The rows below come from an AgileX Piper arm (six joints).
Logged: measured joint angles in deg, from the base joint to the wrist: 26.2 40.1 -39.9 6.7 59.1 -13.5; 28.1 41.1 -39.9 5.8 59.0 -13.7; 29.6 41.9 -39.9 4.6 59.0 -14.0; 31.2 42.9 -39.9 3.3 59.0 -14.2; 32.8 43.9 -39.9 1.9 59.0 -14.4; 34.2 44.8 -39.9 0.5 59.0 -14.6; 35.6 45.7 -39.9 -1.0 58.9 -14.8; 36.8 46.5 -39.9 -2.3 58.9 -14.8; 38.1 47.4 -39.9 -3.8 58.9 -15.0; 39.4 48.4 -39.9 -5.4 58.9 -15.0; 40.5 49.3 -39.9 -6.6 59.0 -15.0; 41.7 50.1 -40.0 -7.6 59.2 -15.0; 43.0 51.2 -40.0 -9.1 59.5 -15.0; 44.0 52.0 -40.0 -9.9 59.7 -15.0; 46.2 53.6 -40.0 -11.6 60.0 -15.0; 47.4 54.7 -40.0 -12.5 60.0 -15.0; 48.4 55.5 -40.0 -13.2 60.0 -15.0; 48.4 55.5 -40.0 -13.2 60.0 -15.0; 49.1 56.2 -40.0 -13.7 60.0 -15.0; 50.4 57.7 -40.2 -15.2 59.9 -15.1; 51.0 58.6 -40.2 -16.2 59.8 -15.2; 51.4 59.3 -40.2 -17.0 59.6 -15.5
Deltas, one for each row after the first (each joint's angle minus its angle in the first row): 1.9 1.0 0.0 -0.9 -0.1 -0.2; 3.4 1.8 0.0 -2.1 -0.1 -0.5; 5.0 2.8 0.0 -3.4 -0.1 -0.7; 6.6 3.8 0.0 -4.8 -0.1 -0.9; 8.0 4.7 0.0 -6.2 -0.1 -1.1; 9.4 5.6 0.0 -7.7 -0.2 -1.3; 10.6 6.4 0.0 -9.0 -0.2 -1.3; 11.9 7.3 0.0 -10.5 -0.2 -1.5; 13.2 8.3 0.0 -12.1 -0.2 -1.5; 14.3 9.2 0.0 -13.3 -0.1 -1.5; 15.5 10.0 -0.1 -14.3 0.1 -1.5; 16.8 11.1 -0.1 -15.8 0.4 -1.5; 17.8 11.9 -0.1 -16.6 0.6 -1.5; 20.0 13.5 -0.1 -18.3 0.9 -1.5; 21.2 14.6 -0.1 -19.2 0.9 -1.5; 22.2 15.4 -0.1 -19.9 0.9 -1.5; 22.2 15.4 -0.1 -19.9 0.9 -1.5; 22.9 16.1 -0.1 -20.4 0.9 -1.5; 24.2 17.6 -0.3 -21.9 0.8 -1.6; 24.8 18.5 -0.3 -22.9 0.7 -1.7; 25.2 19.2 -0.3 -23.7 0.5 -2.0
